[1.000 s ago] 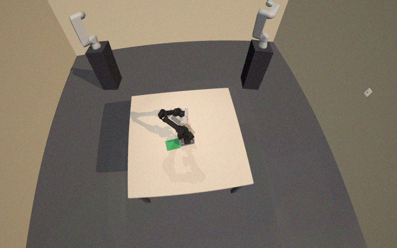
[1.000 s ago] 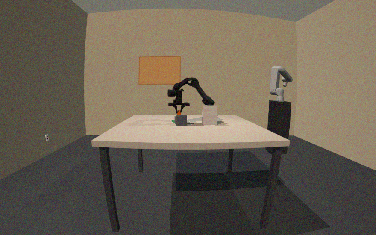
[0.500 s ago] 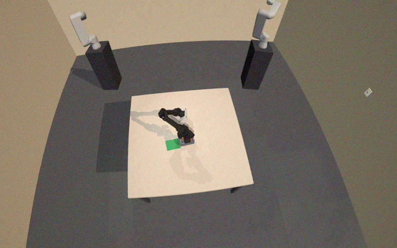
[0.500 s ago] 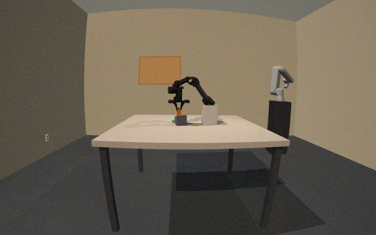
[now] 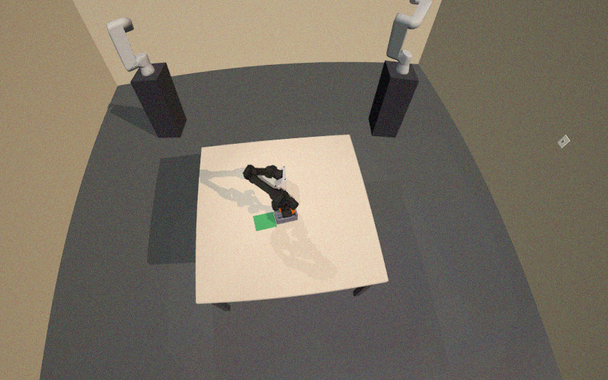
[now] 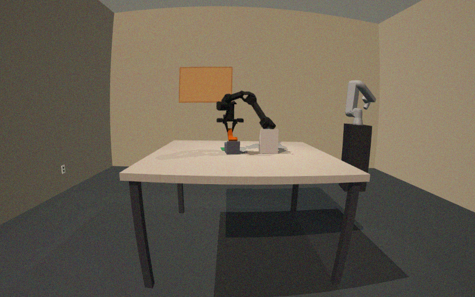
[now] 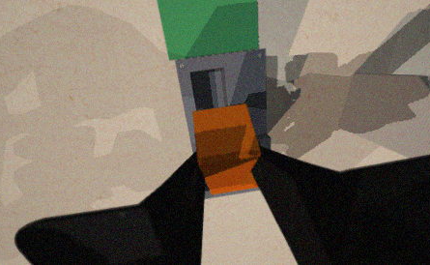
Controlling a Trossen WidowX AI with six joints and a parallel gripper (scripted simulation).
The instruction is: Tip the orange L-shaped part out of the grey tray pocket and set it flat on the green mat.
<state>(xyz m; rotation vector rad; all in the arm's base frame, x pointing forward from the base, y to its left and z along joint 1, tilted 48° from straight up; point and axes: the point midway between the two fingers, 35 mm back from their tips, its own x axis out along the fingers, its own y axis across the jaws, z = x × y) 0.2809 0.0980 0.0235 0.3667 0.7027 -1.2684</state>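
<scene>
My gripper tip is now 30 mm short of the green mat, 140 mm to the left of it and 160 mm above it. From my gripper tip the other things lie so: orange L-shaped part 20 mm behind, 30 mm to the left, 30 mm below.
</scene>
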